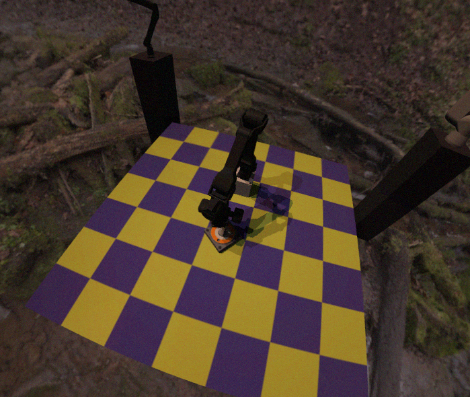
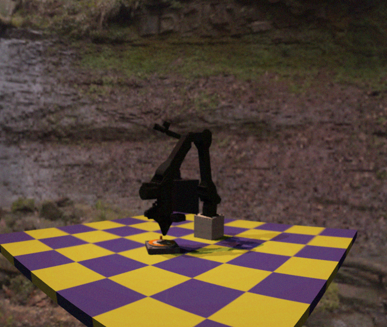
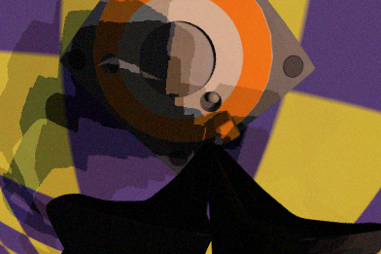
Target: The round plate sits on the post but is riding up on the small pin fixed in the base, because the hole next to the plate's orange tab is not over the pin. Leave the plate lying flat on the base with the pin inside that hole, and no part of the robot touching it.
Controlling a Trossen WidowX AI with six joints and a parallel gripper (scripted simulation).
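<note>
The square base lies 40 mm ahead of my gripper tip, 30 mm to the left of it and 20 mm below it.
</note>
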